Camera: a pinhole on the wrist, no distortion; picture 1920 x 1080 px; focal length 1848.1 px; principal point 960.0 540.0 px. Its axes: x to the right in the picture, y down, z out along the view. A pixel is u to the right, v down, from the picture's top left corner.
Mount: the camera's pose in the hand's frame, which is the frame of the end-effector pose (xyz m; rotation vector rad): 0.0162 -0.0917 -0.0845 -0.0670 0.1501 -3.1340
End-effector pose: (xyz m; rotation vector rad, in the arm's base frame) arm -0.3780 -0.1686 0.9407 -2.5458 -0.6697 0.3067
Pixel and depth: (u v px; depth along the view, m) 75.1 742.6 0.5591
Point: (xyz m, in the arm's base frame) -0.3466 0.3255 0.6279
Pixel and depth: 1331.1 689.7 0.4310
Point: -0.6030 0.0701 0.7357
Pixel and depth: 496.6 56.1 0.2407
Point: -0.3766 -0.0219 0.8235
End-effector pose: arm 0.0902 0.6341 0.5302 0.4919 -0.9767 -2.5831
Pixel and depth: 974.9 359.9 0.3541
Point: -0.0681 0.8399 0.6534
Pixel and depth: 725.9 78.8 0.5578
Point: -0.2147 0.8633 0.8427
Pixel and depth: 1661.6 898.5 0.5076
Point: 0.0027 1.1058 0.6933
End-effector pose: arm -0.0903 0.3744 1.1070 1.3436 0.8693 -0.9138
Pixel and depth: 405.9 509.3 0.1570
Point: -0.1571 0.3003 1.0041
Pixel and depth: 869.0 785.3 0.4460
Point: -0.2450 0.0173 0.9916
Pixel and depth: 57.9 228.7 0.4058
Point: -0.0538 0.0471 0.8846
